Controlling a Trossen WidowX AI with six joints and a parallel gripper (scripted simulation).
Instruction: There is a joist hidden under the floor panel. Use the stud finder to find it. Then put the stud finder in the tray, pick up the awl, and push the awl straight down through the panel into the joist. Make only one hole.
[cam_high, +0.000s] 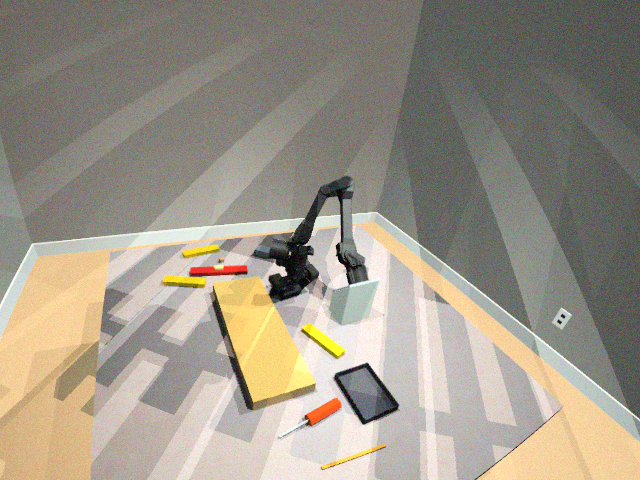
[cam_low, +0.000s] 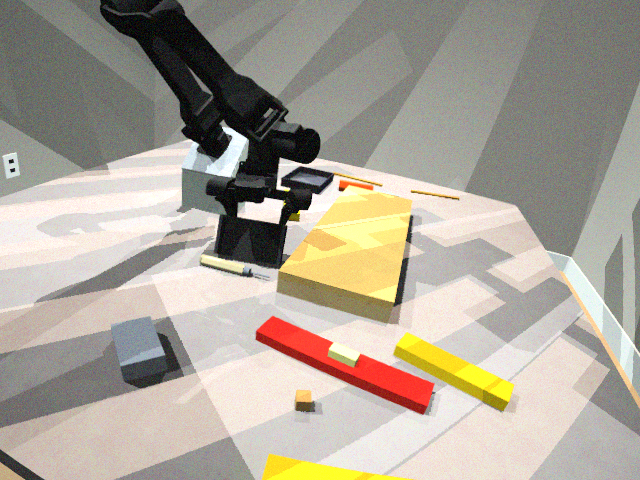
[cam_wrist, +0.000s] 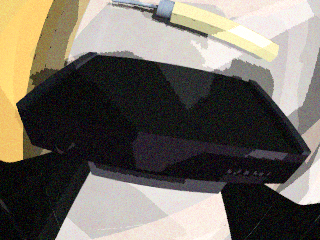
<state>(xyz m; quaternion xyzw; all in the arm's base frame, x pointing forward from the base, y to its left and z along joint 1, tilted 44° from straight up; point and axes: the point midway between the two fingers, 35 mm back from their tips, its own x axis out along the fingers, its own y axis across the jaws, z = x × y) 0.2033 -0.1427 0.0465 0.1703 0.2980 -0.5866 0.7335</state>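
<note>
Now: the awl 9 cm to the right of my gripper tip, 2 cm below it and 2 cm ahead of it. Also, from my gripper tip: stud finder (1 cm to the right, 1 cm behind); then red level (24 cm ahead, 21 cm to the right, 1 cm below); then grey-blue block (33 cm to the right, 2 cm ahead, 1 cm below).
</note>
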